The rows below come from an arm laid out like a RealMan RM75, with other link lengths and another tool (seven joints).
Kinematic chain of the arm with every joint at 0, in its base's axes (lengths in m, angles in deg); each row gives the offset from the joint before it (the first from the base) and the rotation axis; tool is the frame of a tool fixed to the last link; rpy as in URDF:
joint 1: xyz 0 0 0.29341 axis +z
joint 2: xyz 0 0 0 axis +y
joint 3: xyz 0 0 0.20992 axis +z
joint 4: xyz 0 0 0 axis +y
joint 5: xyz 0 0 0.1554 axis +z
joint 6: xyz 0 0 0 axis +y
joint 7: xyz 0 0 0.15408 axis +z
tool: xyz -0.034 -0.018 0.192 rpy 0 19.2 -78.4
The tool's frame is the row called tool.
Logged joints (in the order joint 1, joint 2, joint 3, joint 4, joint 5, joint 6, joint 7), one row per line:
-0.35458 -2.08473 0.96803 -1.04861 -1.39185 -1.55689 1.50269
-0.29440 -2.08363 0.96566 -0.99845 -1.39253 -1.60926 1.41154
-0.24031 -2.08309 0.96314 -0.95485 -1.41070 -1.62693 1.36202
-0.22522 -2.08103 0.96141 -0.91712 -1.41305 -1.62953 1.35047
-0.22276 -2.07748 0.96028 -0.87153 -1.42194 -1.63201 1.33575
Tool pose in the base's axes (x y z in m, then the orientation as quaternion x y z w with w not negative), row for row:
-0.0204 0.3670 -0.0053 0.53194 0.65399 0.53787 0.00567
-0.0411 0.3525 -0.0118 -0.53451 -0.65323 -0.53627 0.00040
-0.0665 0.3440 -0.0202 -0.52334 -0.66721 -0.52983 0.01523
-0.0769 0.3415 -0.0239 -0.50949 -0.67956 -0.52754 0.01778
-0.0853 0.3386 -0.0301 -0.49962 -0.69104 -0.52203 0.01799
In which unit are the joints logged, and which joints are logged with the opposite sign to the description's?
The joints are logged in radians. Opposite sign: joint 4, joint 5, joint 6, joint 7.
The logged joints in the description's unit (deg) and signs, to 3 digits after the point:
-20.316 -119.446 55.464 60.081 79.747 89.203 -86.098
-16.868 -119.383 55.328 57.207 79.786 92.204 -80.875
-13.769 -119.352 55.184 54.709 80.827 93.216 -78.038
-12.904 -119.234 55.085 52.547 80.962 93.365 -77.376
-12.763 -119.031 55.020 49.935 81.471 93.507 -76.533

